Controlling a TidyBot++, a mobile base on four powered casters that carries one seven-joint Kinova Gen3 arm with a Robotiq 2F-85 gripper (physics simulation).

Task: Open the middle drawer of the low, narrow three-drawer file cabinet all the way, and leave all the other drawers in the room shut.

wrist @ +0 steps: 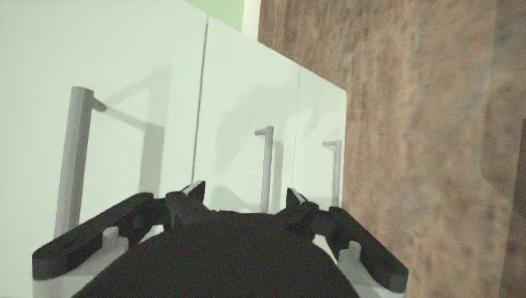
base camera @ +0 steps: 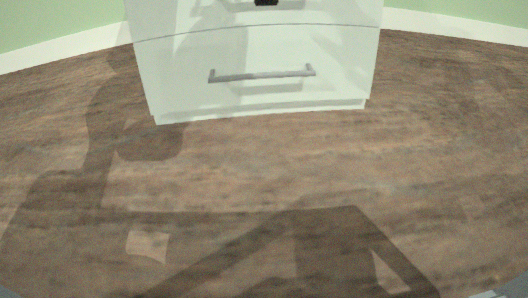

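Note:
The white file cabinet stands against the wall with its drawer fronts flush. In the wrist view the middle drawer lies between two seams, and its grey bar handle runs down behind the gripper body, which hides its lower end. The top drawer's handle is at the left. The bottom drawer's handle is at the right in the wrist view. My gripper is open and empty; the middle handle appears between its fingertips in the image, seemingly beyond them. Its dark tip shows at the base view's top edge.
The wood floor stretches in front of the cabinet and to both sides, with arm and base shadows on it. A white baseboard and green wall are behind the cabinet.

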